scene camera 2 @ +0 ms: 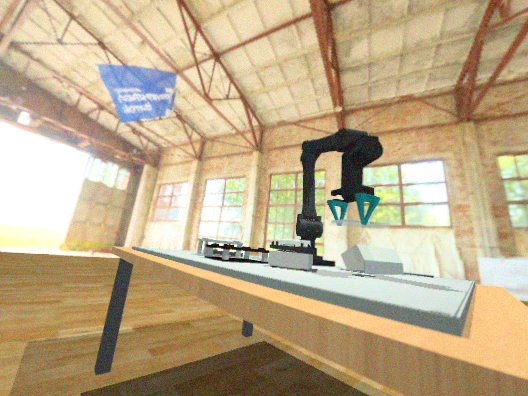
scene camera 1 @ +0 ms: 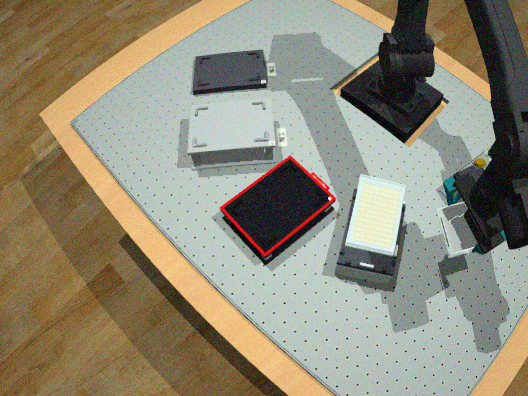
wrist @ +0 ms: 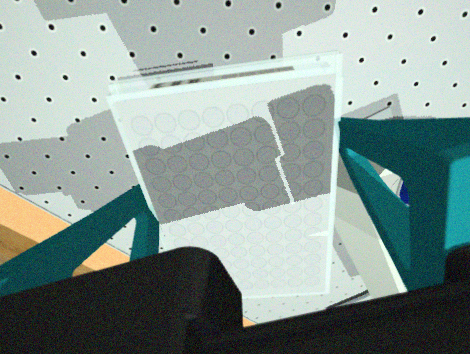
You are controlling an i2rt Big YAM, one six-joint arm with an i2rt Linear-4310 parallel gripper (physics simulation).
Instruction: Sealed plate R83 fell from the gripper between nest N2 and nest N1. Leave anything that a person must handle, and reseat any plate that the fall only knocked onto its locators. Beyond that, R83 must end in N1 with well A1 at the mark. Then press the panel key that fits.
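My gripper is shut on a clear sealed plate with round wells, held roughly level high above the table at the right in scene camera 1. No lettering or A1 mark on it is readable. Nest N1, light grey and raised, shows corner locators and a bare top. Nest N2, dark and low, lies behind it, also bare. Each has a small white mark at its front right corner. The panel is a sloped pale box; a yellow key and a blue key partly show.
A black nest outlined in red stands in front of N1. Right of it, a plate with cream wells sits on a dark nest. The arm's black base stands at the back. A thin pale strip lies right of N2.
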